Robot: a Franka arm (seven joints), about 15 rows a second.
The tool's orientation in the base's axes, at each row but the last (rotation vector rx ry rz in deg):
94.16 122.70 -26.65
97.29 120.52 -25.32
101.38 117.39 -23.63
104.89 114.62 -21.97
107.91 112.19 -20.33
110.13 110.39 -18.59
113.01 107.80 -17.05
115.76 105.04 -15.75
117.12 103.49 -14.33
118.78 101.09 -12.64
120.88 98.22 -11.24
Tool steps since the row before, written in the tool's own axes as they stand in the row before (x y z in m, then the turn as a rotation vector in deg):
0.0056 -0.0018 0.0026 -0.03 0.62 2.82
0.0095 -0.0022 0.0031 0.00 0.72 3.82
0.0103 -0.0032 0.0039 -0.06 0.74 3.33
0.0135 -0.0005 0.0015 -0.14 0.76 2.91
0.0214 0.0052 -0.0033 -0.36 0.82 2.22
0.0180 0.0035 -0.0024 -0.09 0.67 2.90
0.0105 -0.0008 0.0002 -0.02 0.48 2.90
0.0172 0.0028 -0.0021 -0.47 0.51 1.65
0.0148 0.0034 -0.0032 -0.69 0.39 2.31
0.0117 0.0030 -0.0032 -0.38 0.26 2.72
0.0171 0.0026 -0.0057 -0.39 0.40 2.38
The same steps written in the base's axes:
-0.0027 0.0029 -0.0050 0.92 -1.25 -2.44
-0.0035 0.0061 -0.0074 1.12 -1.68 -3.32
-0.0040 0.0066 -0.0085 1.09 -1.50 -2.86
-0.0012 0.0112 -0.0076 1.07 -1.38 -2.45
0.0045 0.0209 -0.0062 1.06 -1.26 -1.74
0.0036 0.0174 -0.0053 1.00 -1.32 -2.48
0.0000 0.0094 -0.0047 0.81 -1.25 -2.53
0.0046 0.0163 -0.0046 0.64 -1.14 -1.22
0.0051 0.0145 -0.0023 0.57 -1.60 -1.75
0.0047 0.0116 -0.0009 0.56 -1.47 -2.26
0.0056 0.0173 -0.0004 0.64 -1.37 -1.92

